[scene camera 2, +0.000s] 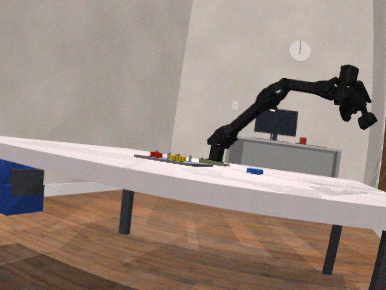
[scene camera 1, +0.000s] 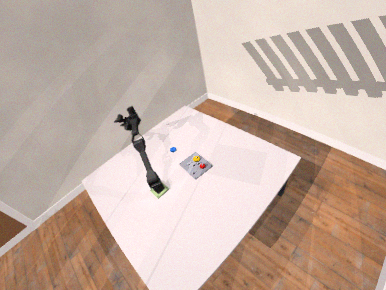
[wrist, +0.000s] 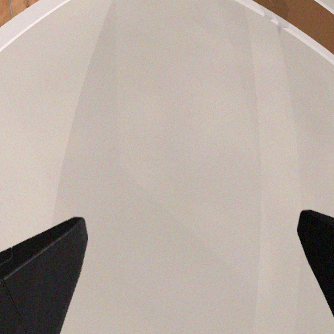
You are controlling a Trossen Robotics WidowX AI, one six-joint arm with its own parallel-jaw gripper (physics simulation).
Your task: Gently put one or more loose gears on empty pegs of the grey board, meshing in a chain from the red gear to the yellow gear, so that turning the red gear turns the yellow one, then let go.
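Places are measured from the arm's base along level axes (x right, y ahead, z up), in centimetres.
Pixels of known places: gripper, fingertip midpoint: (scene camera 2: 373,111) (scene camera 1: 117,123) (wrist: 195,227); arm's base, link origin: (scene camera 2: 215,161) (scene camera 1: 159,188).
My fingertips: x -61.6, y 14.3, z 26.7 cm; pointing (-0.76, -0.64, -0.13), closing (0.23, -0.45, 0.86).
Note:
For each thing: its middle in the pictures, then the offset to it from my fingertips. Level surfaces: height alone.
- grey board, body centre: (scene camera 2: 174,157) (scene camera 1: 195,164) dz -26.5, dx +68.8, dy +17.7 cm
- red gear, body centre: (scene camera 2: 156,154) (scene camera 1: 202,165) dz -26.4, dx +74.8, dy +19.2 cm
- yellow gear, body centre: (scene camera 2: 177,157) (scene camera 1: 196,158) dz -26.3, dx +66.3, dy +22.1 cm
- loose blue gear, body centre: (scene camera 2: 254,171) (scene camera 1: 173,149) dz -27.2, dx +41.9, dy +19.5 cm
- white table, surface height: dz -28.0 cm
The grey board (scene camera 1: 186,167) (scene camera 2: 144,157) lies on the table with small pegs standing on it. The red gear (scene camera 1: 202,166) (scene camera 2: 156,154) and the yellow gear (scene camera 1: 196,158) (scene camera 2: 177,158) sit on the board. A loose blue gear (scene camera 1: 173,149) (scene camera 2: 254,171) lies flat on the table beside the board, apart from it. My gripper (wrist: 195,227) is open and empty. It is raised high, well away from the board and the blue gear. In the wrist view the fingers stand wide apart with a plain wall beyond them, and no gear shows there.
The arm's base stands on a green plate (scene camera 1: 160,193) (scene camera 2: 220,163) on the white table (scene camera 1: 225,220) (scene camera 2: 90,159). Behind the table are a grey cabinet (scene camera 2: 295,162) with a monitor (scene camera 2: 276,123) and a red cup (scene camera 2: 303,141). A blue bin (scene camera 2: 22,201) stands at the left in scene camera 2.

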